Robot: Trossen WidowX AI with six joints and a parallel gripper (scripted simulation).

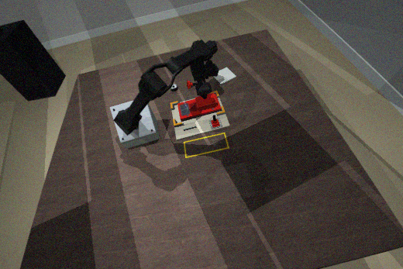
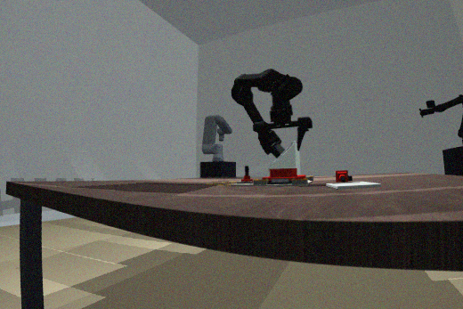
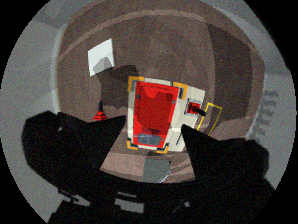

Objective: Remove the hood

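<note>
Now: the red hood 6 cm below my gripper tip. Round my gripper tip: base plate 9 cm below, 4 cm behind, 3 cm to the right; then dark ring 17 cm to the left, 17 cm behind, 9 cm below; then flat white tile 21 cm to the left, 11 cm ahead, 10 cm below.
</note>
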